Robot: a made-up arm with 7 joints. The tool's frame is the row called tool.
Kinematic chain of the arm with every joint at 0, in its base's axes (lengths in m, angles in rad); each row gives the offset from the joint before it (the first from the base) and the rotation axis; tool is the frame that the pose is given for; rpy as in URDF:
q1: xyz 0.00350 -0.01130 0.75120 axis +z
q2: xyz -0.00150 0.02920 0.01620 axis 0 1 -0.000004
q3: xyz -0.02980 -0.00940 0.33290 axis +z
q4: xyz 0.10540 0.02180 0.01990 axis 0 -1 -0.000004
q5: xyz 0.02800 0.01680 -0.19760 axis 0 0.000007 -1
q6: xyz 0.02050 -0.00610 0.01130 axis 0 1 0.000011
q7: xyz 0.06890 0.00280 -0.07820 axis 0 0.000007 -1
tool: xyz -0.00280 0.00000 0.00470 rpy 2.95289 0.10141 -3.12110
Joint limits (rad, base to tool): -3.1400..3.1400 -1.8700..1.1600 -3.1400..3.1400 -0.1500..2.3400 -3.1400..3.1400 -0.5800..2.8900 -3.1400..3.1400
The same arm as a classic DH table. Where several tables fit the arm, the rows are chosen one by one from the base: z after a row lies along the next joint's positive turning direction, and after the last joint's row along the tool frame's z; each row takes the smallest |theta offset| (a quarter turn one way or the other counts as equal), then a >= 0, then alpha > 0; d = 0 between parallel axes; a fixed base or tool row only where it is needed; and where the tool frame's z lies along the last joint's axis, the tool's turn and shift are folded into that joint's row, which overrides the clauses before.
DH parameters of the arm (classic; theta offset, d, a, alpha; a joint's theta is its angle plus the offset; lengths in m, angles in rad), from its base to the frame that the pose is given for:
base (fixed): -1.2704 0 0.0118 0
q1: 1.2704 0.7674 -0.0015 -1.5708
q2: 0 0.0198 -0.0298 1.5708
q3: 0 0.3528 0.1054 1.5708
q4: 0 -0.0386 0.028 1.5708
q5: 0 0.1863 0.0205 1.5708
q6: 0 -0.0033 0.0689 -1.5708
q7: 0.4669 0.0793 -0.0025 0.2139
tool (fixed): 2.6445 -0.0059 0 0
Joint limits (rad, base to tool): -3.14..3.14 -1.87..1.16 -3.14..3.14 -0.15..2.34 -3.14..3.14 -0.58..2.89 -3.14..3.14

